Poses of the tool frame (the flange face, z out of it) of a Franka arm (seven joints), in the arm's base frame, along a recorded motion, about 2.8 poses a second.
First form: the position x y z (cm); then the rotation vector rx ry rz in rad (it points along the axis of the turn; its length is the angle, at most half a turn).
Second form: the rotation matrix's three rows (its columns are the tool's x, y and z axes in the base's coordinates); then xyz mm. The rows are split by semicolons. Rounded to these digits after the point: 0 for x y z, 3 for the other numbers.
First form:
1: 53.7 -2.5 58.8 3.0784 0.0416 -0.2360
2: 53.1 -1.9 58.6 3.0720 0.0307 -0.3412
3: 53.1 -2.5 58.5 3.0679 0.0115 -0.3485
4: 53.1 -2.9 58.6 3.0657 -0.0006 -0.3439
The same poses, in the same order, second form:
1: 0.988 0.031 -0.152; 0.023 -0.998 -0.056; -0.153 0.052 -0.987; 537 -25 588
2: 0.975 0.025 -0.219; 0.014 -0.999 -0.052; -0.220 0.048 -0.974; 531 -19 586
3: 0.975 0.013 -0.224; 0.001 -0.999 -0.054; -0.224 0.053 -0.973; 531 -25 585
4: 0.975 0.006 -0.221; -0.007 -0.998 -0.056; -0.221 0.056 -0.974; 531 -29 586
